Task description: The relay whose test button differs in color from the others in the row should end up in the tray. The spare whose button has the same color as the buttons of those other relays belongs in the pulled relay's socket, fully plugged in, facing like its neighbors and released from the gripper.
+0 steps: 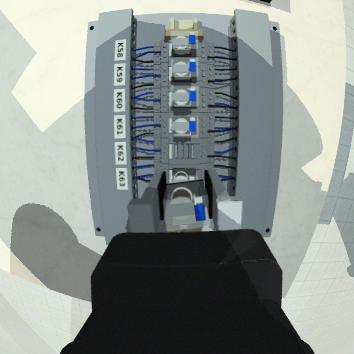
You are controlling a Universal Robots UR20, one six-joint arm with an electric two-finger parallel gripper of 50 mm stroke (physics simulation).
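Frame: origin at the arm's base, x ahead, y left, z up, level; metres.
Seen in the pictures: gripper, fingertip midpoint: (185,184).
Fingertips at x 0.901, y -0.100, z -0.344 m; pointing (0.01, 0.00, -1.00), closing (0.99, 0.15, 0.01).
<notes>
Offsets run from my fingertips to a thing's top centre. "spot": to the spot under its first point.
My gripper (185,184) is shut on a relay {dx +0.002, dy -0.009, dz +0.032 m} (184,212) with a blue test button {dx +0.009, dy -0.007, dz +0.032 m} (200,212) on its right side. The held relay is above the lower part of the panel. Four seated relays {dx -0.004, dy +0.039, dz -0.069 m} (181,125) {dx -0.007, dy +0.070, dz -0.069 m} (181,96) {dx -0.010, dy +0.100, dz -0.069 m} (181,68) {dx -0.013, dy +0.130, dz -0.069 m} (181,45) beside labels K58 to K61 show blue buttons, also on the right. The socket beside label K62 {spot: dx +0.000, dy +0.009, dz -0.106 m} (184,151) is empty, its slots showing, ahead of the fingertips. The relay beside K63 {dx +0.002, dy -0.021, dz -0.069 m} (181,175) is mostly hidden behind the held relay and fingers; its button is hidden. The tray cannot be made out.
Grey wire ducts {dx -0.086, dy +0.028, dz -0.095 m} (111,150) {dx +0.078, dy +0.045, dz -0.095 m} (254,150) run along both sides of the row on the grey panel {spot: dx +0.113, dy +0.146, dz -0.135 m} (276,60). Blue and black wires {spot: dx -0.056, dy +0.068, dz -0.135 m} (145,98) join the sockets to the ducts. A beige end piece {spot: dx -0.016, dy +0.176, dz -0.134 m} (184,24) is at the row's far end. A dark object shows at the top edge.
</notes>
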